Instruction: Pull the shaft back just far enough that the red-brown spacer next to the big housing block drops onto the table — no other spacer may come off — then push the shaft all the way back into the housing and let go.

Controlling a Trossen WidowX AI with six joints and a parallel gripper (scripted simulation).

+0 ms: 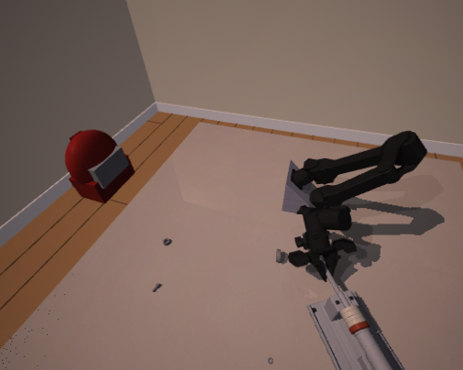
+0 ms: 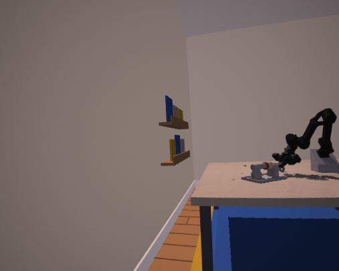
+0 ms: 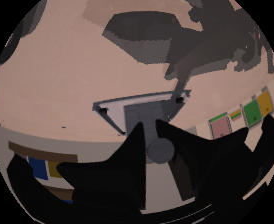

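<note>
Right now the thin grey shaft is 6 cm ahead of my gripper tip, 4 cm to the left of it and 3 cm above it. Also, from my gripper tip: grey cylinder (15 cm to the right, 6 cm behind, 3 cm below); then red-brown spacer (11 cm ahead, 7 cm to the left, 2 cm above); then cream spacer (9 cm ahead, 5 cm to the left, 2 cm above).
</note>
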